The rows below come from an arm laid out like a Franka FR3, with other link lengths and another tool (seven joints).
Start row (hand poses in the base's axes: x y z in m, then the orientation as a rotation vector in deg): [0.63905 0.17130 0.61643 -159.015 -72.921 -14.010]
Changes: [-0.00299 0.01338 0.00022 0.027 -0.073 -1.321]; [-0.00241 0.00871 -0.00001 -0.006 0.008 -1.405]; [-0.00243 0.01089 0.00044 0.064 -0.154 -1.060]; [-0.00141 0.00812 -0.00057 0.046 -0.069 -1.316]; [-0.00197 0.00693 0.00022 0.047 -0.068 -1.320]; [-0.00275 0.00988 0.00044 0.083 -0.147 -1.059]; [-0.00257 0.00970 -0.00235 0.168 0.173 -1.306]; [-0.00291 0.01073 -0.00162 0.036 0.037 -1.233]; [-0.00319 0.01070 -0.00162 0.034 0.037 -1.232]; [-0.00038 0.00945 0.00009 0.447 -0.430 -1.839]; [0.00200 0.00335 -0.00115 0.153 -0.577 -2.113]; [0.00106 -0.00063 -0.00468 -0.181 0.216 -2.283]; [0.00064 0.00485 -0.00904 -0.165 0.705 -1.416]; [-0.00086 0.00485 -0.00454 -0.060 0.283 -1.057]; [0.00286 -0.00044 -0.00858 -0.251 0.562 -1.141]
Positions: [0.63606 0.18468 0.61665 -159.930 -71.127 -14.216]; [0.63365 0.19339 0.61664 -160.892 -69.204 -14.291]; [0.63122 0.20428 0.61708 -161.579 -67.746 -14.613]; [0.62981 0.21240 0.61651 -162.417 -65.917 -14.818]; [0.62784 0.21933 0.61673 -163.236 -64.072 -15.020]; [0.62509 0.22921 0.61717 -163.856 -62.580 -15.337]; [0.62252 0.23891 0.61482 -164.481 -60.643 -15.241]; [0.61961 0.24964 0.61320 -165.181 -58.882 -15.278]; [0.61642 0.26034 0.61158 -165.864 -57.116 -15.312]; [0.61604 0.26979 0.61167 -166.567 -54.374 -16.241]; [0.61804 0.27314 0.61052 -167.656 -51.366 -17.285]; [0.61910 0.27251 0.60584 -168.991 -48.119 -17.032]; [0.61974 0.27736 0.59680 -169.776 -46.043 -15.996]; [0.61888 0.28221 0.59226 -170.309 -44.490 -15.606]; [0.62174 0.28177 0.58368 -171.015 -42.847 -14.739]
